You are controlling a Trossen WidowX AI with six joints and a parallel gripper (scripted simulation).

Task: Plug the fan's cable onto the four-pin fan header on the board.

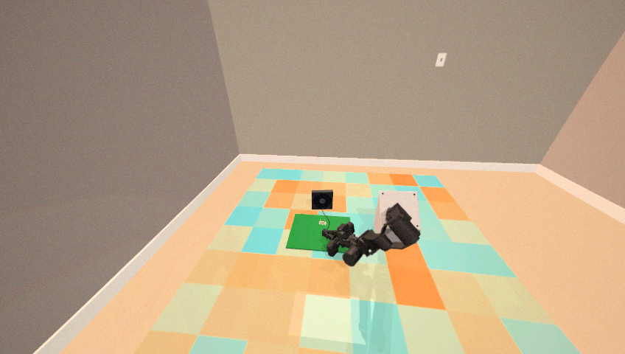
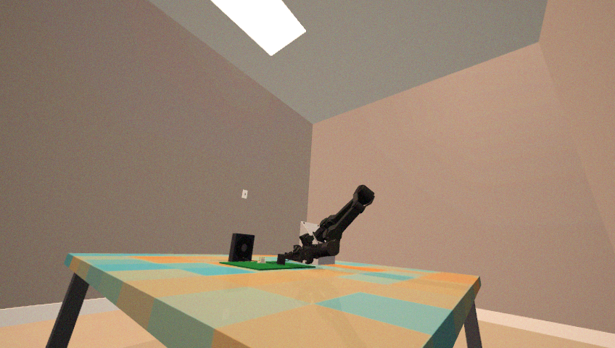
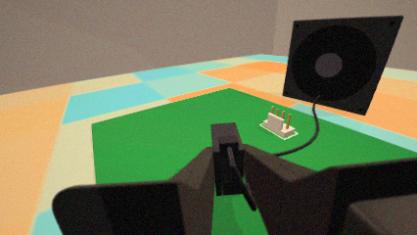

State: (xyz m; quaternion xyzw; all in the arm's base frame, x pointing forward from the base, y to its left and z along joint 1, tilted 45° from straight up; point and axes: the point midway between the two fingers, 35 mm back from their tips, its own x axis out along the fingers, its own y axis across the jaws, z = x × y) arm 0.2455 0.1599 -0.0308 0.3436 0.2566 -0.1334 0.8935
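Right now the black plug is 1 cm below my gripper tip. From my gripper tip the other things lie so: green board 5 cm below, 4 cm to the right, 4 cm ahead; then black fan 21 cm to the right, 6 cm ahead, 2 cm above.
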